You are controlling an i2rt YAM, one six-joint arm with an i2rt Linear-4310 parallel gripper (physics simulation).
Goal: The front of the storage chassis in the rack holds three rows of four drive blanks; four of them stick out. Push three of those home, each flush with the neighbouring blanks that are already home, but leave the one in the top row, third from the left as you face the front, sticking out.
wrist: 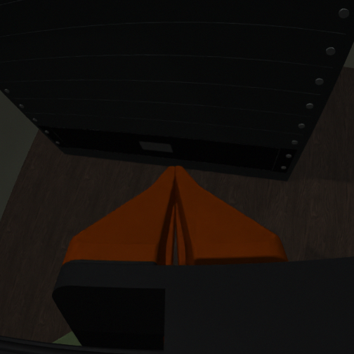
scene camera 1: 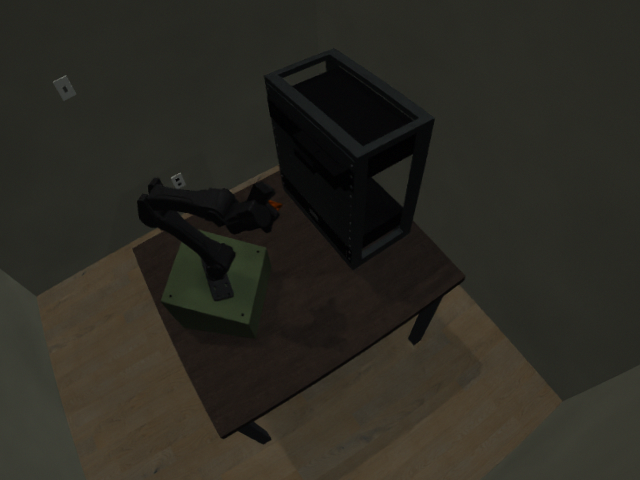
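Seen in the pictures: gripper, fingertip midpoint: (scene camera 1: 280, 206); arm's base, link origin: (scene camera 1: 215, 273).
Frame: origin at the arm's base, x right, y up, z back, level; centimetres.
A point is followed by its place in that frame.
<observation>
The rack (scene camera 1: 360, 206) @(x 10.8, y 20.0, z -49.1 cm) (wrist: 320, 107) is a dark upright frame at the back of the table. Its front faces the arm. In the scene view dark parts stick out from the upper front, too dark to tell apart as single drive blanks. In the wrist view the lower front shows plain dark panels (wrist: 165, 92) with thin seams; no drive blanks can be made out there. My gripper (scene camera 1: 280, 205) @(x 1.7, y 22.8, z -26.9 cm) (wrist: 174, 177) has orange fingers, shut tip to tip with nothing between them. It is in front of the rack's lower front, apart from it.
The arm stands on a green block (scene camera 1: 188, 279) @(x -0.2, y 2.5, z 9.3 cm) on the dark wooden table (scene camera 1: 310, 330) @(x 25.9, y -18.4, z -22.6 cm). A light label (wrist: 156, 146) is on the rack's bottom panel. Screws run down both rack posts. A wall is behind the rack, with two wall plates (scene camera 1: 64, 87) (scene camera 1: 178, 180) to the left.
</observation>
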